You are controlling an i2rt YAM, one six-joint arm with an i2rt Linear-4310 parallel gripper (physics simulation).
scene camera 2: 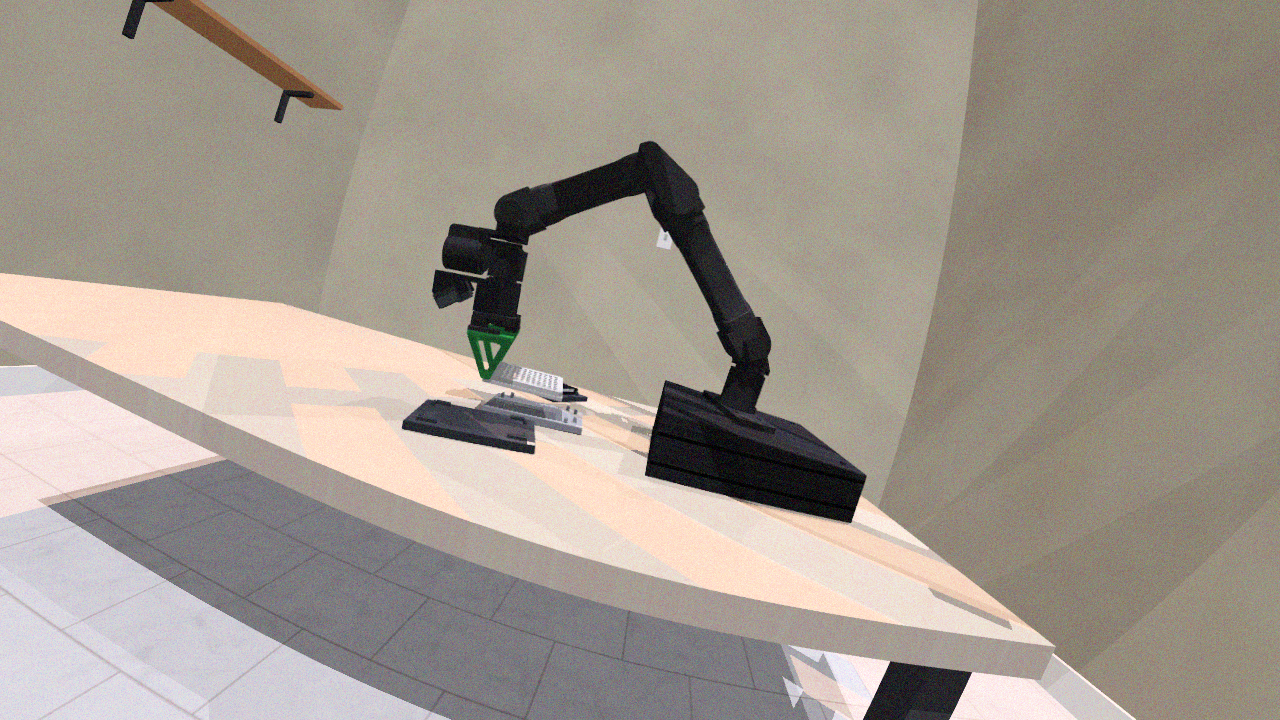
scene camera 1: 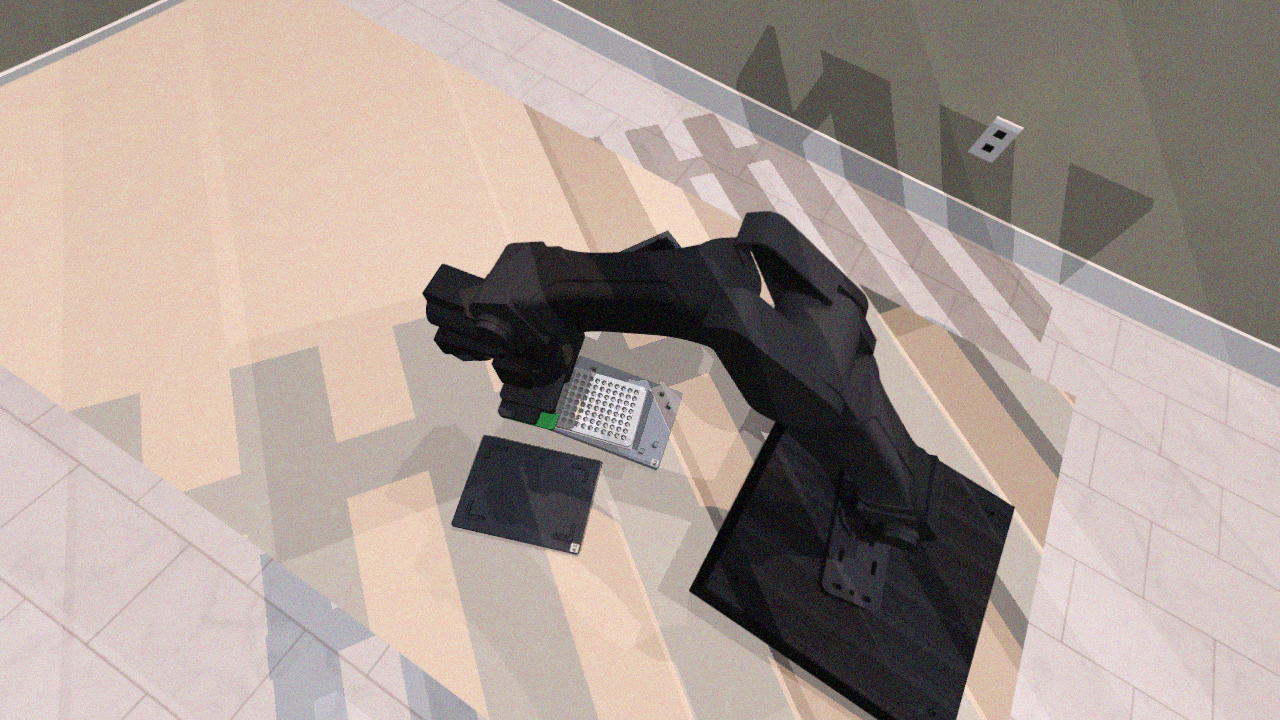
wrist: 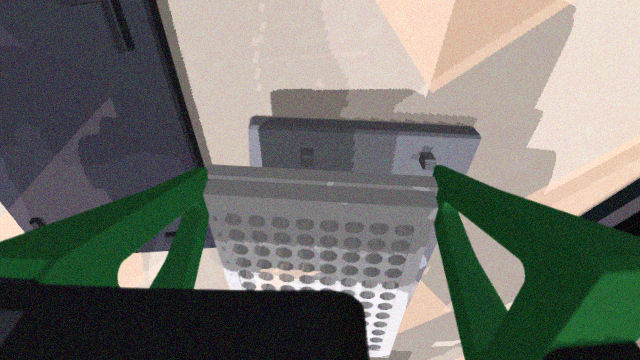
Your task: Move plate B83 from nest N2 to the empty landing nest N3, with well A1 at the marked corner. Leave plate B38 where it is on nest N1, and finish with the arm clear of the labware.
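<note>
My gripper [scene camera 1: 547, 417] [scene camera 2: 489, 372] [wrist: 320, 180] has green fingers and is shut on the short end of a white well plate [scene camera 1: 609, 410] [scene camera 2: 539, 379] [wrist: 313, 232], plate B83. It holds the plate level, a little above a light grey nest [scene camera 1: 660, 422] [scene camera 2: 536, 415] [wrist: 366, 147]. A dark empty nest [scene camera 1: 527, 492] [scene camera 2: 465, 425] [wrist: 66, 111] lies beside the grey one, with a small white label [scene camera 1: 573, 547] at one corner. A dark plate [scene camera 2: 573, 395] sits behind the held plate. In scene camera 1 the arm hides it.
The arm's black base block [scene camera 1: 850, 573] [scene camera 2: 752, 447] stands to the right of the nests. The table edge [scene camera 2: 447, 546] runs along the front. A wooden wall shelf [scene camera 2: 242, 49] hangs high at the far left.
</note>
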